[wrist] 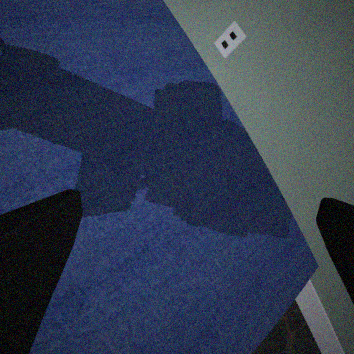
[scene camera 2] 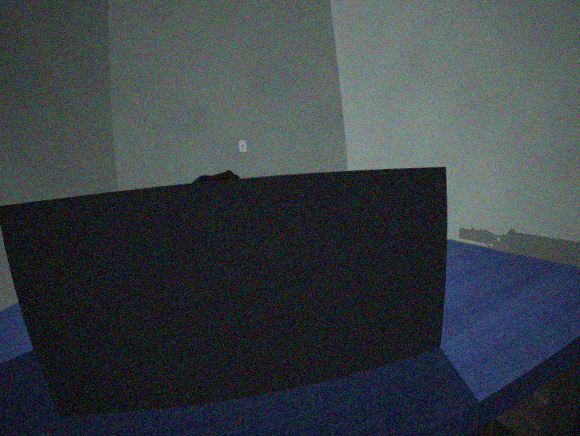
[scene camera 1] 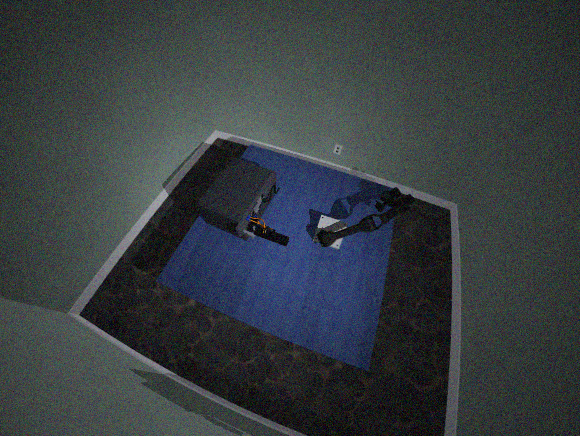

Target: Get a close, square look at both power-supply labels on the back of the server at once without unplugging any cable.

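The server is a big dark grey box at the left of the blue mat in scene camera 1. Its cabled back faces the arm's side; orange cables and a black bar-like part show at its lower right corner. In scene camera 2 a large dark panel, apparently the server, hides most of the arm. The two power-supply labels cannot be made out in any view. My gripper is open and empty, far from the server, near the mat's right back corner, on the far side of the arm's base. The server does not show in the wrist view.
The arm's white base plate lies on the blue mat. A wall outlet is behind. The arm's shadow falls across the mat in the wrist view. Pale skirting edges the dark floor.
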